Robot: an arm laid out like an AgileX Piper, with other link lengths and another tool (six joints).
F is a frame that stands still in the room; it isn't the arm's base.
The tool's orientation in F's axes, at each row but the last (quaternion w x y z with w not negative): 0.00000 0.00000 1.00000 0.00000; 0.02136 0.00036 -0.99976 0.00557; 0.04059 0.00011 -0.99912 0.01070; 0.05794 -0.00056 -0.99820 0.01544; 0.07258 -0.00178 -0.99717 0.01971; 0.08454 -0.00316 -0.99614 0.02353; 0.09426 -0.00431 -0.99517 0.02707; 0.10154 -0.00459 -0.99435 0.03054; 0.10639 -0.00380 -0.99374 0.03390
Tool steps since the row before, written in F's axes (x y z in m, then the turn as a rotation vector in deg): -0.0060 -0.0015 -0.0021 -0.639 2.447 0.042; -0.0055 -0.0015 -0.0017 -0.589 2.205 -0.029; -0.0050 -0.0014 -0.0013 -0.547 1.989 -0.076; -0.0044 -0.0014 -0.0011 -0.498 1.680 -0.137; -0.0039 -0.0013 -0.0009 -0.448 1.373 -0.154; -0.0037 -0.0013 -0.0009 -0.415 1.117 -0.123; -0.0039 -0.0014 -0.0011 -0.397 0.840 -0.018; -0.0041 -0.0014 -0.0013 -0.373 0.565 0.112; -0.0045 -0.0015 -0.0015 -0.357 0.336 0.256
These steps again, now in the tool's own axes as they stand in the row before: 0.0060 -0.0015 0.0021 0.639 2.447 -0.042; 0.0054 -0.0015 0.0019 0.586 2.206 0.030; 0.0049 -0.0014 0.0017 0.540 1.991 0.078; 0.0042 -0.0014 0.0016 0.484 1.684 0.142; 0.0037 -0.0013 0.0015 0.430 1.378 0.164; 0.0035 -0.0013 0.0016 0.400 1.121 0.139; 0.0036 -0.0014 0.0019 0.398 0.838 0.048; 0.0037 -0.0013 0.0022 0.397 0.556 -0.068; 0.0041 -0.0014 0.0025 0.408 0.318 -0.196
